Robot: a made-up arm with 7 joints.
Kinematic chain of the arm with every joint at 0, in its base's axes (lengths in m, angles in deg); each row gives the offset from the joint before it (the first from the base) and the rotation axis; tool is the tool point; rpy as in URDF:
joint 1: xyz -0.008 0.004 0.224 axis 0 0.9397 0.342
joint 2: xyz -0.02 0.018 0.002 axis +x
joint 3: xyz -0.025 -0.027 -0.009 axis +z
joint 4: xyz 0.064 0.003 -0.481 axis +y
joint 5: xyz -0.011 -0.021 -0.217 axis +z
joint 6: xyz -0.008 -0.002 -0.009 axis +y
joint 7: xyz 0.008 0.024 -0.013 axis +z
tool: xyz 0.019 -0.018 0 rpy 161.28 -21.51 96.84
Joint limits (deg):
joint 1: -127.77..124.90
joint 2: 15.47..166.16
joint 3: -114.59..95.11
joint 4: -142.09..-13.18
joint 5: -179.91..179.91
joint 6: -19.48..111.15
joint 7: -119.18..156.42
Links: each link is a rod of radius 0.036 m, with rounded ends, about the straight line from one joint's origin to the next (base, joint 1, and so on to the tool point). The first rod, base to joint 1, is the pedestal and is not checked.
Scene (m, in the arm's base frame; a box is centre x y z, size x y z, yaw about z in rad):
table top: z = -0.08
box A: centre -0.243 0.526 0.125 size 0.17 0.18 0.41 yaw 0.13
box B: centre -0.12 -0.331 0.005 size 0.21 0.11 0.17 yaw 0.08
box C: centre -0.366 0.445 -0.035 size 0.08 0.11 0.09 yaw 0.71
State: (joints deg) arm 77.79 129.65 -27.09 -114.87 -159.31 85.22 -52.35
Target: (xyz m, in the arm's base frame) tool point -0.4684 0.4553 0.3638
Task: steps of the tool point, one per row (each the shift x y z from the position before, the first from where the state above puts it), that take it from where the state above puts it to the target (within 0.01 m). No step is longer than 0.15 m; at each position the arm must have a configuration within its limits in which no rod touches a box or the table.
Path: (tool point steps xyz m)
1: -0.0032 0.0261 0.0265
2: 0.0179 0.0243 0.0251
3: 0.0402 0.0206 0.0103
4: 0.0558 0.0144 -0.0182
5: -0.0782 0.0198 0.0723
6: -0.0895 0.0003 0.0641
7: -0.0970 -0.0193 0.0522
8: -0.1002 -0.0386 0.0377
9: -0.1199 -0.0293 -0.0318
10: -0.1055 -0.0414 -0.0642

